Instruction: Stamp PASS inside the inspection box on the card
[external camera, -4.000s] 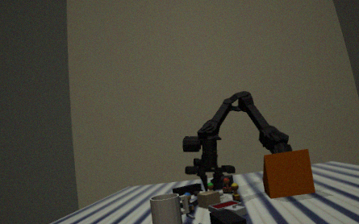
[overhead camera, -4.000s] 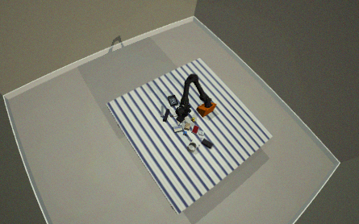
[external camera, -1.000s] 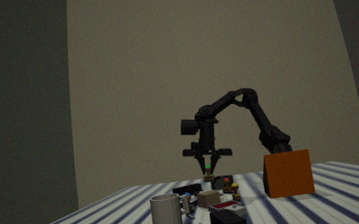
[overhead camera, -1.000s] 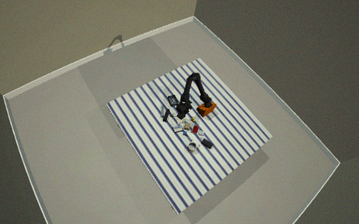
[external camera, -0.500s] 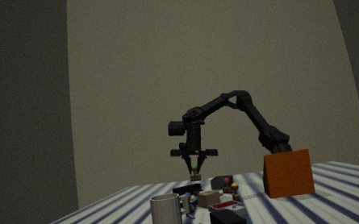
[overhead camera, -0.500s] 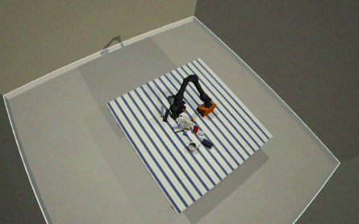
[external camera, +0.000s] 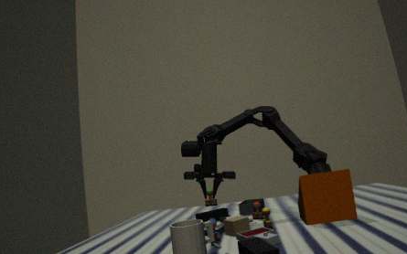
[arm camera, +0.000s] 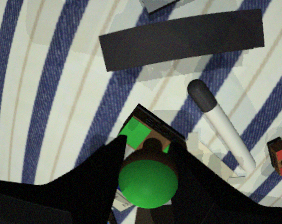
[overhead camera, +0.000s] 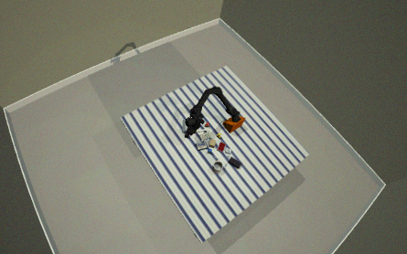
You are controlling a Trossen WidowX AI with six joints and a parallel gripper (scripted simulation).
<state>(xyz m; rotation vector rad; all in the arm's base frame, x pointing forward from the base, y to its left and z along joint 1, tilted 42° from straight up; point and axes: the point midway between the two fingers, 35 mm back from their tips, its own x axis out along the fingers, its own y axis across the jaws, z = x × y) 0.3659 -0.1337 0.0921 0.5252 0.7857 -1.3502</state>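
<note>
The white card is 100 mm below my gripper tip, 90 mm behind it and 70 mm to the left of it. Round my gripper tip: tan block (170 mm to the left, 80 mm behind, 70 mm below); then red-knobbed stamp (170 mm behind, 80 mm below); then stamp with green knob (10 mm below).
</note>
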